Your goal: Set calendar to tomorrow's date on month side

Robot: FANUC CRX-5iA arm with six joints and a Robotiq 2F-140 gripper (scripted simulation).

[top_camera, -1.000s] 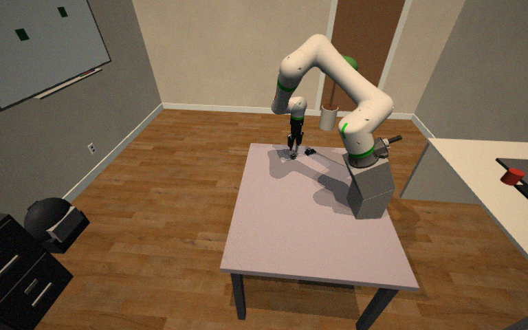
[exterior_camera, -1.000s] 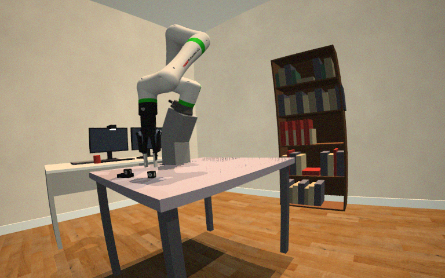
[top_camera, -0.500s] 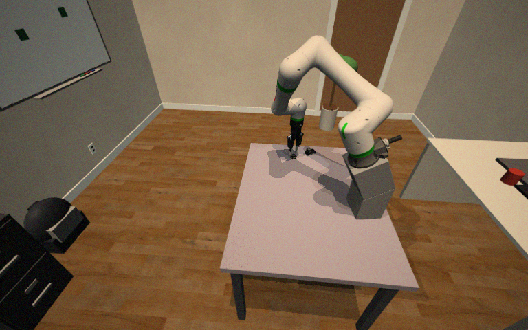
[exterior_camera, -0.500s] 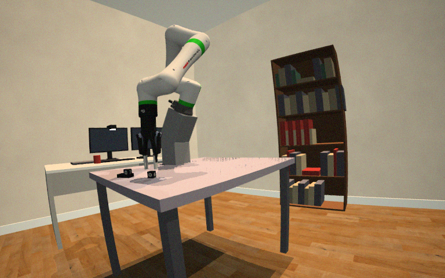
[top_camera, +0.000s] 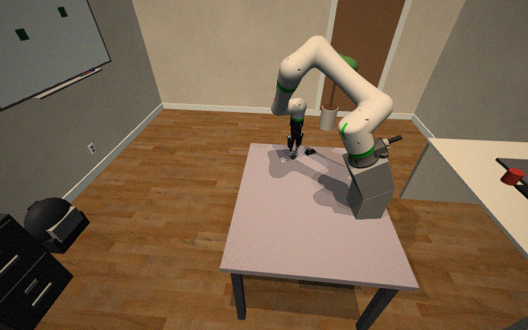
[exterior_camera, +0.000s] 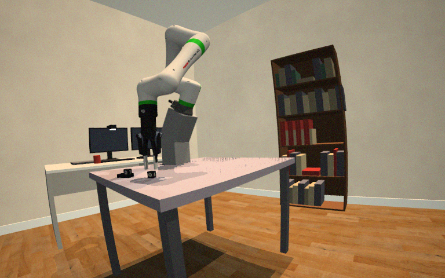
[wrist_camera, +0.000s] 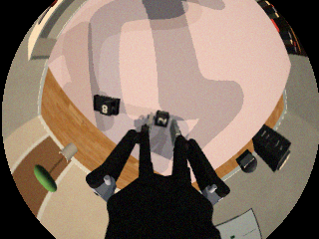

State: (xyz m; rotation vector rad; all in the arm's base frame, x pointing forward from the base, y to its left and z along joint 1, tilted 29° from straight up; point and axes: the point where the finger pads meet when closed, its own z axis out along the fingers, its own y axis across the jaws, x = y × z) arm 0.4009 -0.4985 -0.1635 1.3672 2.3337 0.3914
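Right now the black digit cube is 6 cm below my hand.
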